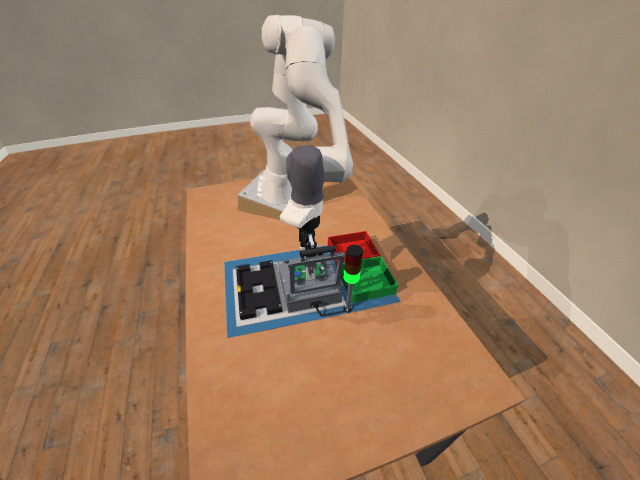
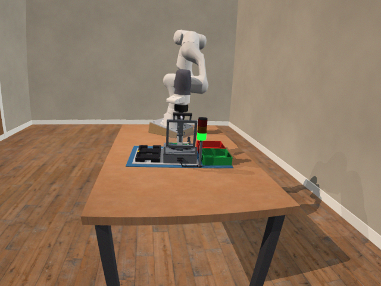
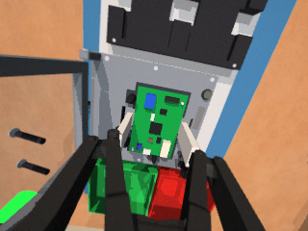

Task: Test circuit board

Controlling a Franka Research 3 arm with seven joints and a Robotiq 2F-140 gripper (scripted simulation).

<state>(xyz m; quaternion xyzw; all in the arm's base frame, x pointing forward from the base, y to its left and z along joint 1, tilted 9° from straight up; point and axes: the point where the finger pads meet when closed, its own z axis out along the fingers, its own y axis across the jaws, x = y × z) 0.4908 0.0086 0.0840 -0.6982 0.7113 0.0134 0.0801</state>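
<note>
Right now the green circuit board is 2 cm below my hand. Round my hand: tester lid (11 cm ahead, 9 cm above); green bin (20 cm to the left, 8 cm below, 5 cm ahead); dark plate (3 cm below, 1 cm to the left, 1 cm ahead).
</note>
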